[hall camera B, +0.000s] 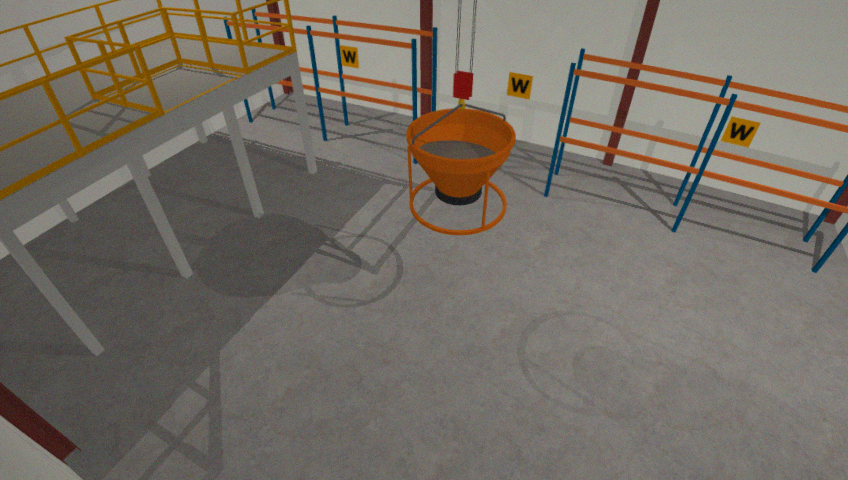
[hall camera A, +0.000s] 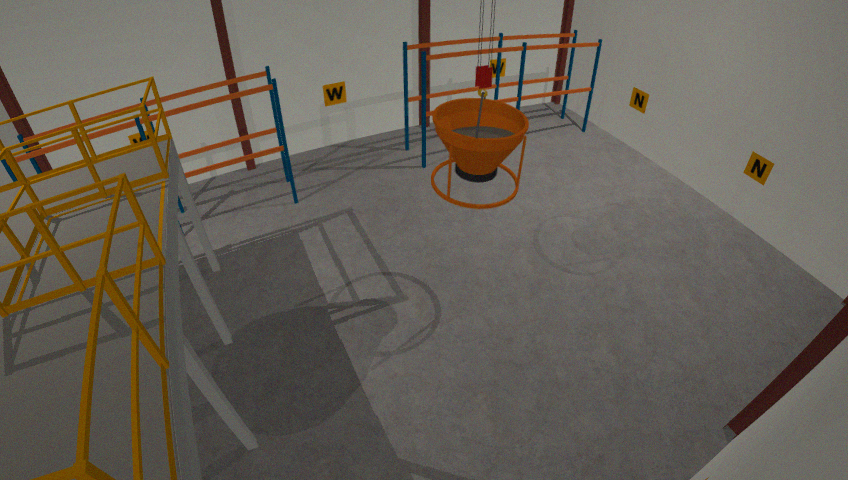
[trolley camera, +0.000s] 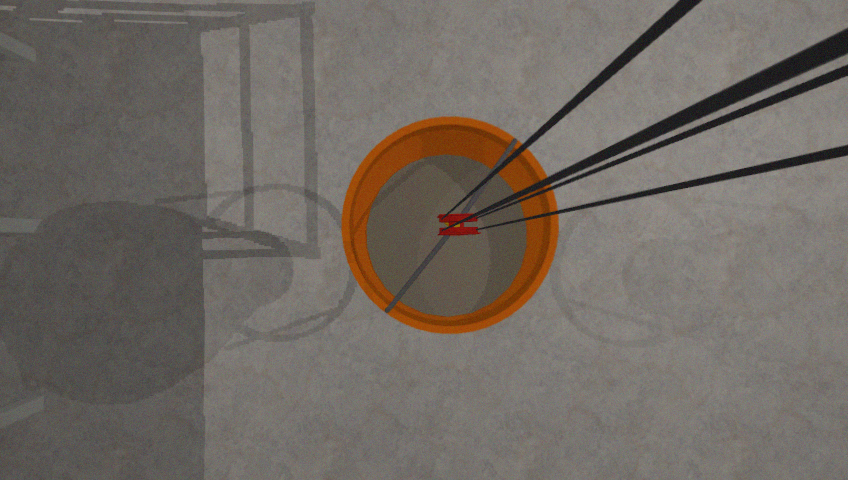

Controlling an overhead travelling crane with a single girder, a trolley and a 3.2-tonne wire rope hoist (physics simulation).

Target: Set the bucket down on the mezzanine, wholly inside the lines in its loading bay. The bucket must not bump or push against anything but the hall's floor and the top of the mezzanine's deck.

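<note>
The orange bucket (hall camera A: 476, 157) (hall camera B: 461, 175) (trolley camera: 392, 154), with grey material inside, hangs upright by its grey bail from my hook (hall camera A: 482, 93) (hall camera B: 461, 103) (trolley camera: 455, 224), under the red hook block (hall camera A: 483, 76) (hall camera B: 462, 85). My hook is shut on the bucket. Its round base ring is in the air, apart from the racks and the mezzanine. The grey mezzanine (hall camera A: 47, 410) (hall camera B: 208, 102) stands to the left of the bucket in both hall views. The loading bay's lines cannot be made out.
Yellow railings (hall camera A: 47, 298) (hall camera B: 66, 118) edge the mezzanine. One blue and orange rack (hall camera A: 423, 142) (hall camera B: 648, 160) stands along the W wall; another rack (hall camera A: 208, 101) (hall camera B: 414, 77) stands nearer the mezzanine. Shadows of bucket and railings lie on the floor (hall camera A: 535, 356) (hall camera B: 446, 386) (trolley camera: 416, 416).
</note>
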